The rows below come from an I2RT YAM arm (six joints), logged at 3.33 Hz.
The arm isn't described. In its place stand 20 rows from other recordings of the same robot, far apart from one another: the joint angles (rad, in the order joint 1, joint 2, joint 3, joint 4, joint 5, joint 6), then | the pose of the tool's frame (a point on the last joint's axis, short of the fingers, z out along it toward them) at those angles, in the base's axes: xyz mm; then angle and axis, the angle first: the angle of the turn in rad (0 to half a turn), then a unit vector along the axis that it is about.
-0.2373, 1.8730, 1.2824, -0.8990, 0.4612, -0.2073 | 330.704 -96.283 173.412 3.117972 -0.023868 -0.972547 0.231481
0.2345, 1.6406, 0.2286, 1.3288, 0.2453, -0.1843 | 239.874 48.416 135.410 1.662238 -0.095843 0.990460 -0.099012
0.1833, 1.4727, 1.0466, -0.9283, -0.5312, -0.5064 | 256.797 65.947 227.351 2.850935 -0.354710 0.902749 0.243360
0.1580, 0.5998, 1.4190, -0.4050, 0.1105, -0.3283 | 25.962 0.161 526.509 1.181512 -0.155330 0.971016 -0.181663
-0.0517, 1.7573, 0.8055, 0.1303, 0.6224, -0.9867 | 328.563 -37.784 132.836 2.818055 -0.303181 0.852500 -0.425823
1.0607, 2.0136, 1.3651, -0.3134, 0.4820, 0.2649 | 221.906 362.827 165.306 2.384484 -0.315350 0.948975 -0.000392
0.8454, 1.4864, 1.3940, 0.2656, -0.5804, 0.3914 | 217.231 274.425 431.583 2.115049 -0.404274 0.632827 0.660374
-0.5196, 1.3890, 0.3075, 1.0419, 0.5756, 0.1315 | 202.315 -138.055 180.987 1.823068 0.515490 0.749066 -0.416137
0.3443, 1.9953, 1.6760, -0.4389, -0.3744, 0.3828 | 426.698 166.838 260.464 2.527728 -0.058919 0.948100 0.312467
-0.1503, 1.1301, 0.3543, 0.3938, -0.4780, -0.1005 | 222.241 -17.094 184.171 1.942302 -0.136263 0.978743 0.153280
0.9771, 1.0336, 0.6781, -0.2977, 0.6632, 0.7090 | 139.289 167.201 249.270 2.102491 0.034084 0.990051 0.136520
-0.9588, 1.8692, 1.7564, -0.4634, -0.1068, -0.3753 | 255.625 -357.588 338.272 2.311387 0.249207 0.926546 -0.281795
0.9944, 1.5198, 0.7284, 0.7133, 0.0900, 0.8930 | 182.830 275.394 236.512 2.264217 -0.007362 0.810811 0.585261
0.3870, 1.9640, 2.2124, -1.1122, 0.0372, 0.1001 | 384.859 155.421 392.435 2.447514 -0.135820 0.988204 0.070751
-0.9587, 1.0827, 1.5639, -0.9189, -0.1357, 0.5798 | 109.996 -148.298 466.940 2.008599 0.662991 0.746754 -0.052929
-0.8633, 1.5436, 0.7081, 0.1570, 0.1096, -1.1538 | 196.456 -235.715 167.299 2.763598 -0.108931 0.910918 -0.397948
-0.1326, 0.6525, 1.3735, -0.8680, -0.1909, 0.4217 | 62.778 -1.559 464.638 1.770432 0.189049 0.958529 0.213266
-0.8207, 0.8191, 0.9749, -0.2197, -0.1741, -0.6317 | 128.092 -128.424 396.687 1.972754 0.011203 0.873999 -0.485799
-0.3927, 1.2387, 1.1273, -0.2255, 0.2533, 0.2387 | 261.227 -117.860 359.614 1.942449 0.388433 0.904142 -0.177898
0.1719, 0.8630, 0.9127, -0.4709, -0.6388, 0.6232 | 177.349 52.334 344.245 2.375209 0.012837 0.878564 0.477453
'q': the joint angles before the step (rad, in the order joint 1, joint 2, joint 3, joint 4, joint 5, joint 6). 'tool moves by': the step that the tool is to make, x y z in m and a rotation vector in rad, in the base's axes. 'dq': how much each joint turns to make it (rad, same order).
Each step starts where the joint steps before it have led.
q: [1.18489 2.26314 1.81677 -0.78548 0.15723 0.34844]
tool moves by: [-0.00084 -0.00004 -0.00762 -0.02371 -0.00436 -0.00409]
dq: [0.00269 0.01390 -0.00481 -0.00201 0.01443 0.00228]
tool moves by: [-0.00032 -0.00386 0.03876 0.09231 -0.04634 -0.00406]
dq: [-0.00181 -0.08639 -0.00325 0.01997 0.00862 -0.00094]
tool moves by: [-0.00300 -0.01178 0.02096 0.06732 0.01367 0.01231]
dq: [-0.00690 -0.08393 -0.05851 0.03183 -0.04270 -0.00071]
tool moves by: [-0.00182 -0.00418 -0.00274 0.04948 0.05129 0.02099]
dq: [-0.00538 -0.02675 -0.05608 0.05448 -0.07096 0.00809]
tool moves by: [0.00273 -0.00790 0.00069 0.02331 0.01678 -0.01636]
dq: [-0.01416 -0.02986 -0.04497 0.02915 -0.02038 0.01397]
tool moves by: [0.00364 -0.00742 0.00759 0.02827 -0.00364 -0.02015]
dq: [-0.01468 -0.03447 -0.02626 0.01871 -0.00428 0.00886]
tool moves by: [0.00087 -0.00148 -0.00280 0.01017 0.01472 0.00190]
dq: [-0.00470 -0.00311 -0.01639 0.01629 -0.01848 0.00351]
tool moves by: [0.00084 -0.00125 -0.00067 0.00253 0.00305 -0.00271]
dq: [-0.00322 -0.00291 -0.00714 0.00521 -0.00354 0.00156]
